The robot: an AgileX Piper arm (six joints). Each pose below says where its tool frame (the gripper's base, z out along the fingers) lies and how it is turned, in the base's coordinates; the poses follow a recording.
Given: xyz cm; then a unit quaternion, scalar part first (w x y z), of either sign.
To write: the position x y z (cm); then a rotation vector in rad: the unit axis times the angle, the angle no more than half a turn. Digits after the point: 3 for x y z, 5 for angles.
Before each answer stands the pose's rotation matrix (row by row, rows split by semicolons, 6 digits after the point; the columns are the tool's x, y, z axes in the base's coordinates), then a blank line. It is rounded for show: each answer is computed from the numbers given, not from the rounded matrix.
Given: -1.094 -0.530 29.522 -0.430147 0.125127 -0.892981 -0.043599
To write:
-0.598633 -0.260980 0.757316; -0.185964 0.964885 0.185512; -0.779138 -0.029780 -0.626145

-1.094 -0.530 29.522 -0.31218 2.22789 0.10877
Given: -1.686 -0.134 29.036 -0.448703 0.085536 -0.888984 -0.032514
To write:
-0.582699 -0.181258 0.792217; -0.122902 0.983253 0.134569; -0.803341 -0.018952 -0.595217

-1.686 -0.134 29.036 -0.21162 2.19934 0.08044
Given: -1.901 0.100 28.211 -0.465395 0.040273 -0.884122 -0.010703
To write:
-0.563571 -0.081175 0.822069; -0.061250 0.996527 0.056411; -0.823793 -0.018560 -0.566586

-1.901 0.100 28.211 -0.09889 2.17102 0.02628
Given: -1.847 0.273 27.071 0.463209 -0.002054 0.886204 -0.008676
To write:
-0.570866 0.004397 0.821031; -0.011678 0.999841 -0.013475; -0.820960 -0.017280 -0.570724

-1.847 0.273 27.071 -0.00505 2.17826 -0.02133
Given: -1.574 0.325 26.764 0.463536 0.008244 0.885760 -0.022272
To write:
-0.570133 0.035252 0.820796; -0.006043 0.998872 -0.047098; -0.821530 -0.031812 -0.569277

-1.574 0.325 26.764 0.02026 2.17685 -0.05474
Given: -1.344 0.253 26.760 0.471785 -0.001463 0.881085 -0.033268
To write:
-0.554834 0.028813 0.831462; -0.033969 0.997782 -0.057243; -0.831267 -0.060004 -0.552625

-1.344 0.253 26.760 -0.00358 2.15742 -0.08146
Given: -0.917 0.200 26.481 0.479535 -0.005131 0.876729 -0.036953
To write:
-0.540039 0.026444 0.841224; -0.044438 0.997216 -0.059875; -0.840466 -0.069717 -0.537361

-0.917 0.200 26.481 -0.01252 2.13941 -0.09017
